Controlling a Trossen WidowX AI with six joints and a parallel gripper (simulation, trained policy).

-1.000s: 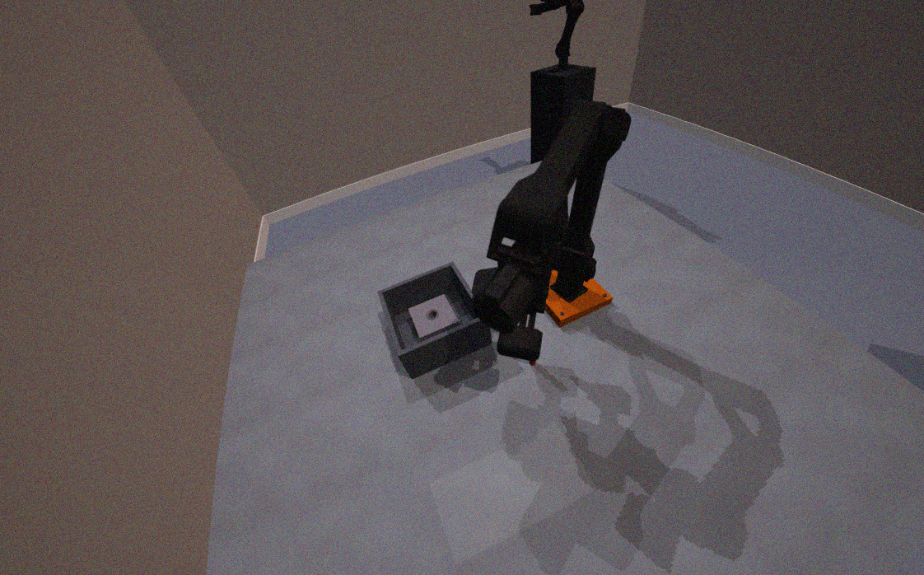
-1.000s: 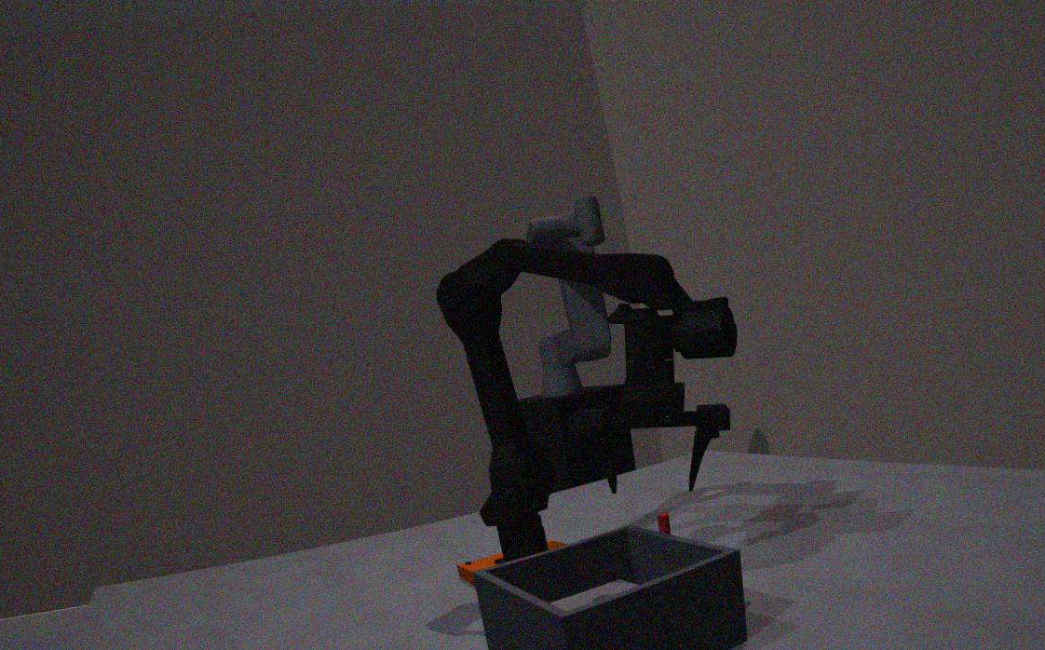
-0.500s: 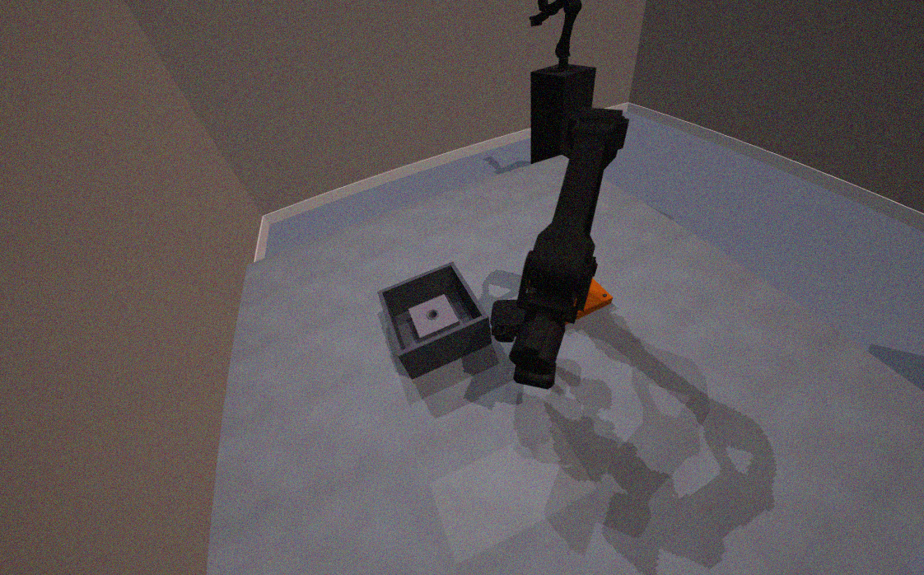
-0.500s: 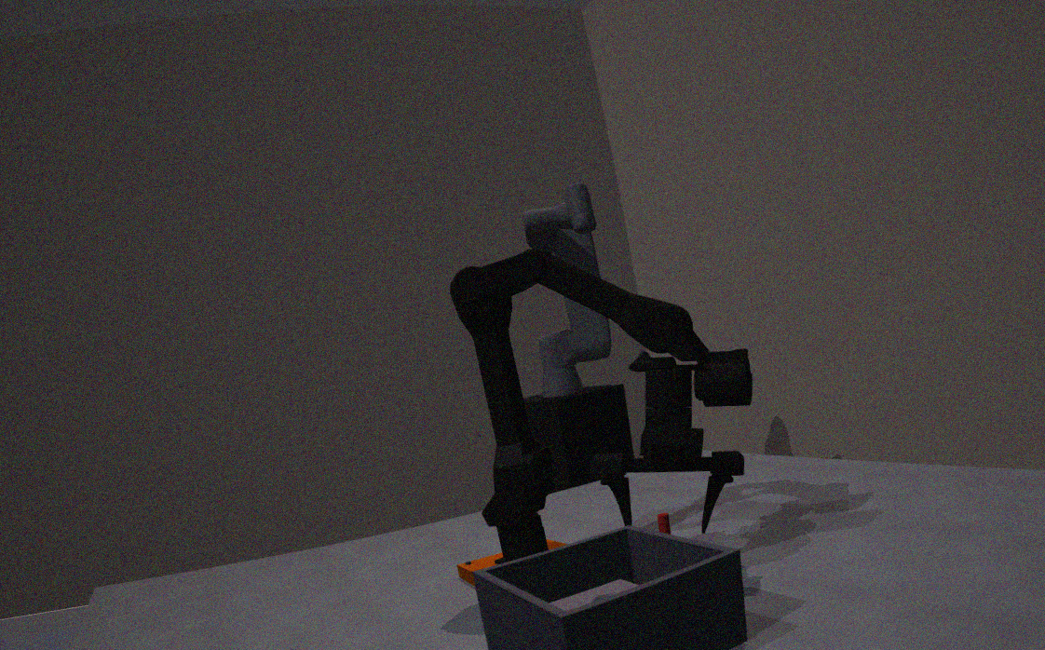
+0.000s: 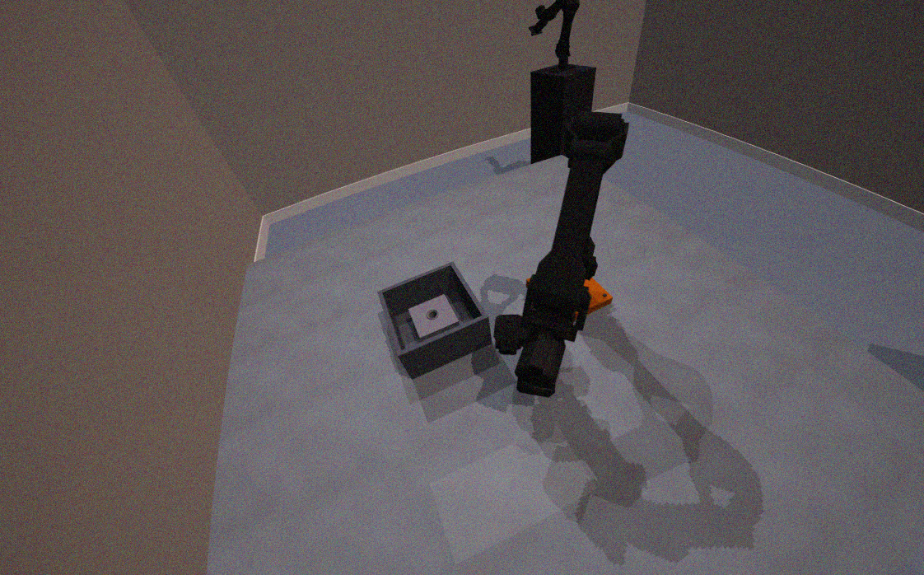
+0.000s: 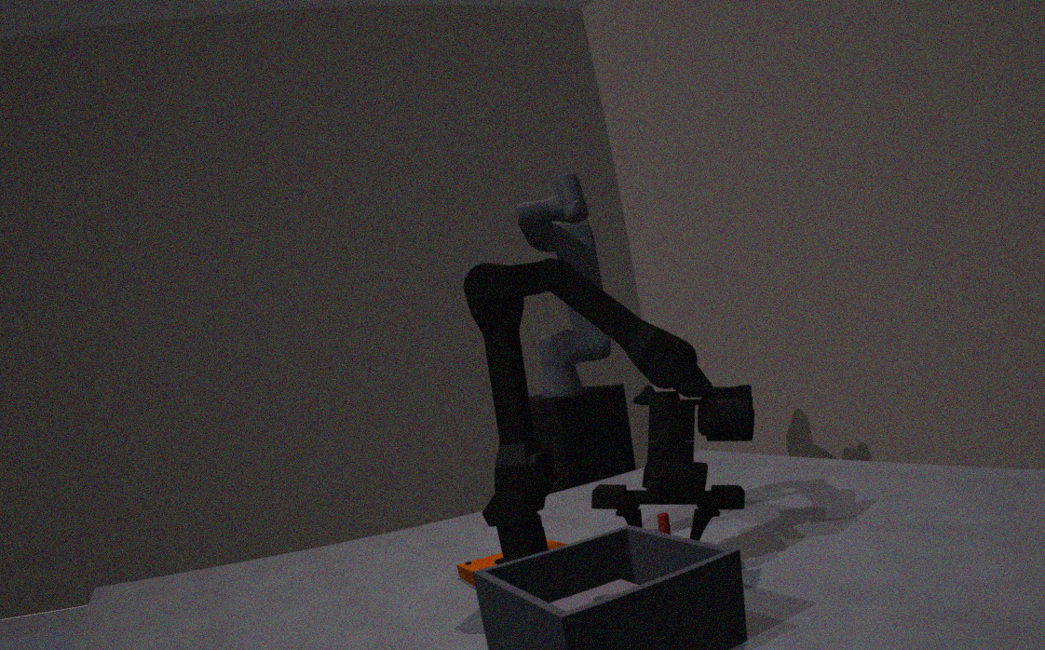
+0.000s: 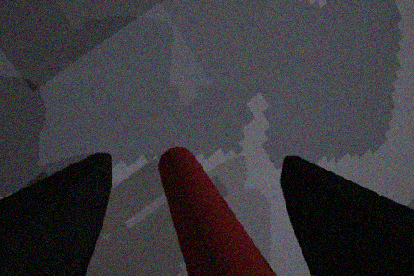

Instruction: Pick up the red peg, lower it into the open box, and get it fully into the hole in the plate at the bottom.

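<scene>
Right now the dark grey box is 11 cm ahead of my gripper tip, 19 cm to the right of it and 1 cm above it. From my gripper tip the other things lie so: red peg (3 cm above).
</scene>
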